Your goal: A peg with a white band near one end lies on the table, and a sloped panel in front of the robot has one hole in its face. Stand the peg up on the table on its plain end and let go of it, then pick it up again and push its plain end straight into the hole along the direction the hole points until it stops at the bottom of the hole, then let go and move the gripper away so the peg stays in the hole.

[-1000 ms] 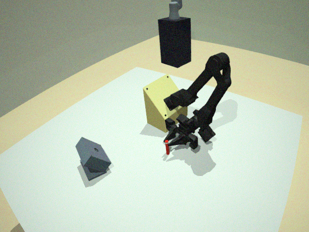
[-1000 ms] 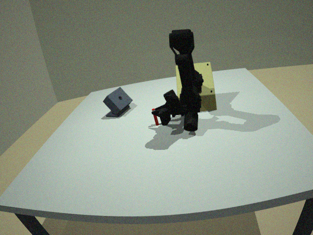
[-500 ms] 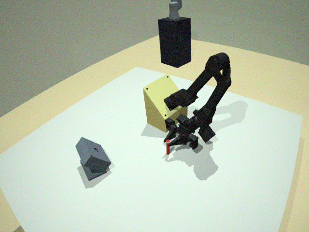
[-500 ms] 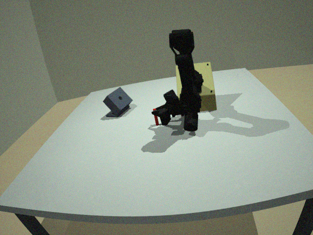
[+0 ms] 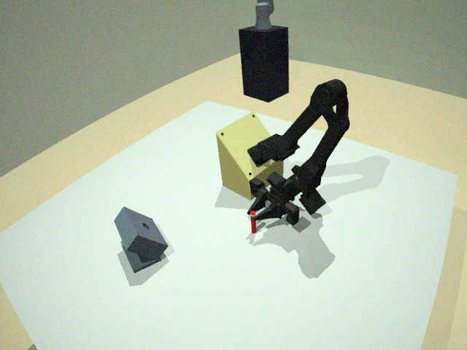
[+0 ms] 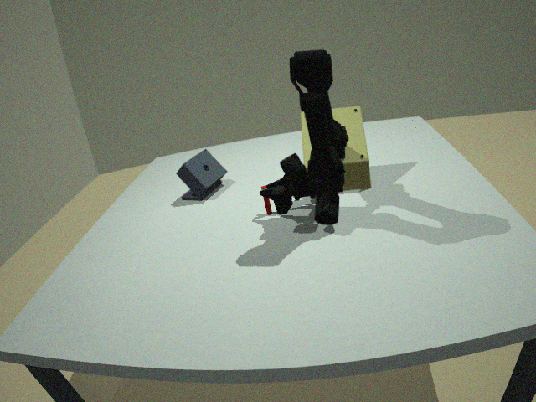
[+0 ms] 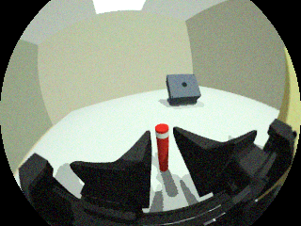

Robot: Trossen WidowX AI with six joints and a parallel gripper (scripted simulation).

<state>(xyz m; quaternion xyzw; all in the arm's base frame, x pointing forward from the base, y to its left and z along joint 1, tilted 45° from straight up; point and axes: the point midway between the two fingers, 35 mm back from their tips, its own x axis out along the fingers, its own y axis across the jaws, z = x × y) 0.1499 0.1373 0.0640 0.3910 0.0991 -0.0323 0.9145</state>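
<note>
The red peg is 10 mm behind my gripper tip and 10 mm below it. Also, from my gripper tip: grey sloped panel: 260 mm ahead, 180 mm to the right.
</note>
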